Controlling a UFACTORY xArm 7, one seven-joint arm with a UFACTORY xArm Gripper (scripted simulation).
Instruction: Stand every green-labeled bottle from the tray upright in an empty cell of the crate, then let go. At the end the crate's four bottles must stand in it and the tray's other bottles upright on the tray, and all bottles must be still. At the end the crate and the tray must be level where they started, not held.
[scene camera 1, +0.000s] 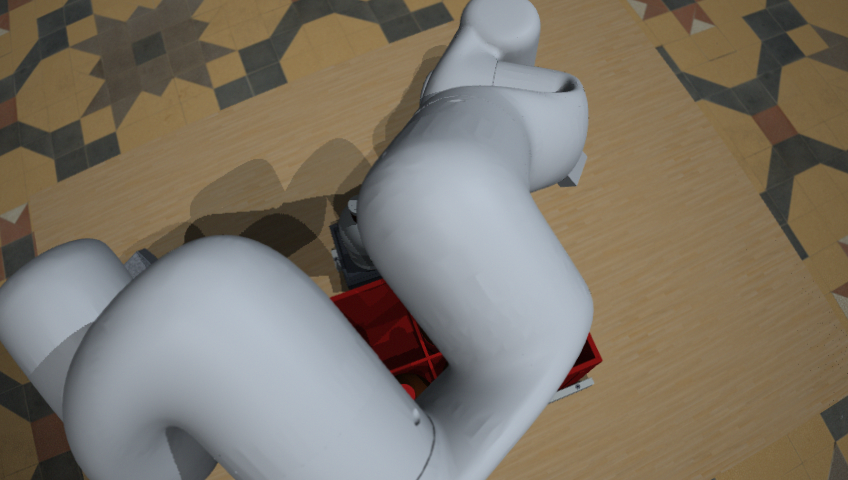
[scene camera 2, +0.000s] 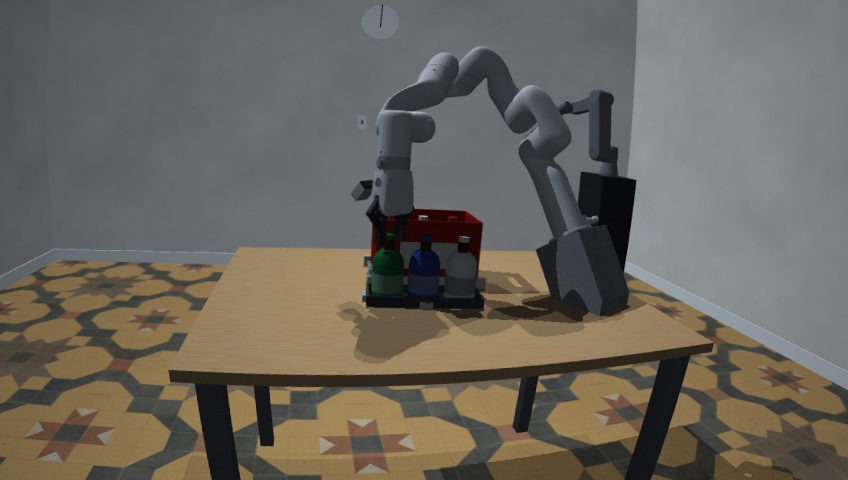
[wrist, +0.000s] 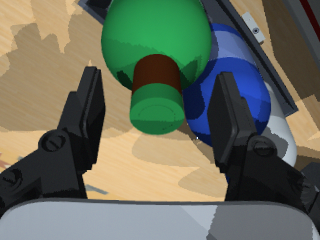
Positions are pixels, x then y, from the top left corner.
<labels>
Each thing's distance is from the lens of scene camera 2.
my gripper (scene camera 2: 389, 242): 114 cm
green bottle (scene camera 2: 388, 264): 112 cm
grey bottle (scene camera 2: 460, 277): 114 cm
</labels>
